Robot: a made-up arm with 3 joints. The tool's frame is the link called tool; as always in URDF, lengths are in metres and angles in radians. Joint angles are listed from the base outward. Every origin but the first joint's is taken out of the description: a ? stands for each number. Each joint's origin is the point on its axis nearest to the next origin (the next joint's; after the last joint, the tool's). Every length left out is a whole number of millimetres.
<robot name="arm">
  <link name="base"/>
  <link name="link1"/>
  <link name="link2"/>
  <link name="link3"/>
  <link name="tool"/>
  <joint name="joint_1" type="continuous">
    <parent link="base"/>
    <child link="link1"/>
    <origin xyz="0.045 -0.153 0.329" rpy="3.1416 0 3.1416"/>
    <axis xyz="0 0 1"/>
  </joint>
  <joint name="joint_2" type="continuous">
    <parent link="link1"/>
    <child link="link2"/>
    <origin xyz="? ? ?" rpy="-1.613 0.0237 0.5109"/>
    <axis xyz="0 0 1"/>
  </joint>
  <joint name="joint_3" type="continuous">
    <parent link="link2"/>
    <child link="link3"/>
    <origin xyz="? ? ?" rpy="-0.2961 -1.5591 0"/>
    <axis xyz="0 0 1"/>
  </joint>
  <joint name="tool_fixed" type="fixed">
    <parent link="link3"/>
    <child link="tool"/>
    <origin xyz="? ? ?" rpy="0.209 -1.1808 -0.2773"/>
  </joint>
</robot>
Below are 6 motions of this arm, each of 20 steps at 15 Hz.
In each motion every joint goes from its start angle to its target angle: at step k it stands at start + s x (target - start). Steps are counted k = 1, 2, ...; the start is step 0. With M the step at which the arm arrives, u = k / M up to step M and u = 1 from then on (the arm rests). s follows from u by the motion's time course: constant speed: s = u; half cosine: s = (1 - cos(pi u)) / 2; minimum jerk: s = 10 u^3 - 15 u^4 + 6 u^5.
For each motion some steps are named. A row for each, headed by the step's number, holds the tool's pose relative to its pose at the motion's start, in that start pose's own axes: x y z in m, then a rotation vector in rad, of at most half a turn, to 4 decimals.
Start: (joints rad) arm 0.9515 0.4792 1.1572
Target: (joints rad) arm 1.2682 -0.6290 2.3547
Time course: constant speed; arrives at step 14
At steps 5, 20:
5: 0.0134 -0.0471 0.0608 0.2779 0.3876 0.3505
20: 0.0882 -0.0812 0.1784 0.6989 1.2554 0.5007

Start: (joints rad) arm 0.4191 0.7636 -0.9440
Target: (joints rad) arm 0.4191 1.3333 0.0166
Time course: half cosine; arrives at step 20
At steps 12, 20:
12: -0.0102 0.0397 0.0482 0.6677 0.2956 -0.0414
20: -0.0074 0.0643 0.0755 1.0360 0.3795 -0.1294

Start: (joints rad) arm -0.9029 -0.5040 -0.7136
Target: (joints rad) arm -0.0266 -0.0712 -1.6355
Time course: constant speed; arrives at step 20
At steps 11, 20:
11: 0.0392 0.0474 0.0101 -0.5638 -0.0660 -0.7109
20: 0.0995 0.0762 0.0186 -0.9067 0.0264 -1.3194

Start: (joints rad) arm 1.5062 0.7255 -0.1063
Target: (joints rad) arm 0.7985 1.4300 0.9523
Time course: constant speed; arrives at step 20
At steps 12, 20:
12: -0.0350 0.0626 0.0170 0.4914 0.3049 -0.3183
20: -0.0361 0.1041 0.0114 0.7378 0.2696 -0.6041

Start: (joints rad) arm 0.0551 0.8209 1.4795
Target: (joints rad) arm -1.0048 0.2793 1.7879
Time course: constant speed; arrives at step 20
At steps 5, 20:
5: -0.0409 0.0215 0.0323 0.0260 0.1478 -0.2229
20: -0.0874 0.1460 0.1254 0.3249 0.4542 -0.9642

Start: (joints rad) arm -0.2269 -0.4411 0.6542
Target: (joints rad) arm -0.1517 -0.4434 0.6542
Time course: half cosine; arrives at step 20
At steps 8, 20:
8: 0.0024 -0.0025 0.0008 -0.0191 -0.0168 0.0053
20: 0.0068 -0.0072 0.0026 -0.0553 -0.0487 0.0154

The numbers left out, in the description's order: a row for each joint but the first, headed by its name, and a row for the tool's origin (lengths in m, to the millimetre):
joint_2: -0.126 0.049 0
joint_3: 0.204 -0.049 0
tool: -0.012 -0.025 0

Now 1 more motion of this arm.
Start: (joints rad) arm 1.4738 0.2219 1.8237
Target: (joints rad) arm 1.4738 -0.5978 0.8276
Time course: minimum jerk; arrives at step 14
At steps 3, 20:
3: -0.0052 0.0028 0.0125 -0.0658 0.0507 -0.0349
20: 0.0058 0.0524 0.1790 -1.0368 0.7315 -0.1229

